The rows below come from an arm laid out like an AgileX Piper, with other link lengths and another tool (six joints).
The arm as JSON. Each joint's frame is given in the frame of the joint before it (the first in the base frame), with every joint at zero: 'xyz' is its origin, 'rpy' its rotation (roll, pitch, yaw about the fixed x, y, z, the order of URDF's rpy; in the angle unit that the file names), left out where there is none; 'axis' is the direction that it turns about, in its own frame. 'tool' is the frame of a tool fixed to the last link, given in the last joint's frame.
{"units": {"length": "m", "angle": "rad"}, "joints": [
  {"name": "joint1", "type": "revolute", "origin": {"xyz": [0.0, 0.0, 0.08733]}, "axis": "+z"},
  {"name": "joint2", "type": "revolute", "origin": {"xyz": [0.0, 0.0, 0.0]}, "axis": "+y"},
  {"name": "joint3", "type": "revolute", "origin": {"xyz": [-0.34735, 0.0, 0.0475]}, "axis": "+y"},
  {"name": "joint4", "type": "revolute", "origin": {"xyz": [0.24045, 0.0, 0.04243]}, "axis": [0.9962, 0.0, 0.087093]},
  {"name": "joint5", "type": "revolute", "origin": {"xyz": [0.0, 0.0, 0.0]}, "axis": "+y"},
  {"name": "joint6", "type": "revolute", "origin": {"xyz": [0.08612, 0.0, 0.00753]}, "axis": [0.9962, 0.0, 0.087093]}
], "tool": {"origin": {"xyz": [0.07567, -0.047, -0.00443], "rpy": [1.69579, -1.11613, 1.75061]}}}
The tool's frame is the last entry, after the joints.
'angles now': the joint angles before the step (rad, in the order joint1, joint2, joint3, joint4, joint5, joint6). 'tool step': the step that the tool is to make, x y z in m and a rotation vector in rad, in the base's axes. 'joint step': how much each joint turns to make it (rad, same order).
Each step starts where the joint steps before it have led.
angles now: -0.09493, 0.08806, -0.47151, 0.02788, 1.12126, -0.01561
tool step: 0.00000, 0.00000, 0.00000, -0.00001, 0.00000, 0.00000
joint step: -0.00001, 0.00000, 0.00000, 0.00000, 0.00000, -0.00001
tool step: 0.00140, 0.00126, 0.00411, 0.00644, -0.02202, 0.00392
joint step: 0.00000, 0.00001, -0.00884, 0.00936, -0.01249, -0.00001
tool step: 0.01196, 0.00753, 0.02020, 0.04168, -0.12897, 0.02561
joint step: 0.00001, 0.00608, -0.02416, 0.06214, -0.10628, -0.00536
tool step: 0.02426, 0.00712, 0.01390, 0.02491, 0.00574, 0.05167
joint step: -0.00003, 0.10766, -0.00991, 0.07799, -0.08383, -0.05867
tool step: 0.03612, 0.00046, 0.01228, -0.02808, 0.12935, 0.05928
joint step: 0.00005, 0.20848, -0.04047, 0.03962, -0.02757, -0.09617
